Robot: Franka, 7 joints.
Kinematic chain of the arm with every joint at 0, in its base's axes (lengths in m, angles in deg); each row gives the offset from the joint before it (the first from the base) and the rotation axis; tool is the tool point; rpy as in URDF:
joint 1: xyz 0 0 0.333 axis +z
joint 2: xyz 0 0 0 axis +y
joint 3: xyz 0 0 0.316 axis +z
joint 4: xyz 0.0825 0 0 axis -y
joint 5: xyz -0.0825 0 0.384 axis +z
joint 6: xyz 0 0 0 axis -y
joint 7: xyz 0.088 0 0 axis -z
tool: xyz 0 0 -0.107 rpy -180 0 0
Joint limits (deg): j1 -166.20..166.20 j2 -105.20..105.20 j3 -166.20..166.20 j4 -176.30..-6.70 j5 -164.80..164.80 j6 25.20..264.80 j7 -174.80..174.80
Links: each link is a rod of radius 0.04 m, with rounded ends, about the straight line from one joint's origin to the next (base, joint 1, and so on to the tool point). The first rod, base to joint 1, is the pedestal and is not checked.
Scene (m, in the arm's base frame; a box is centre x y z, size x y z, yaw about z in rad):
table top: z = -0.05
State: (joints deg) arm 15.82 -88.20 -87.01 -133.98 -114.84 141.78 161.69
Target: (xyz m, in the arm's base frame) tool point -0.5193 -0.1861 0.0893
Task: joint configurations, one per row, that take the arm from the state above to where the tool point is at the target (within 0.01 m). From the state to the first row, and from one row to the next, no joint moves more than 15 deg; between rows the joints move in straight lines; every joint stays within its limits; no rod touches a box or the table.
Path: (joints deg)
1: 1.48 -82.88 -95.82 -130.09 -114.76 139.25 161.69
2: -12.85 -77.56 -104.63 -126.19 -114.68 136.71 161.69
3: -27.19 -72.24 -113.44 -122.30 -114.60 134.18 161.69
4: -41.52 -66.92 -122.25 -118.40 -114.52 131.65 161.69

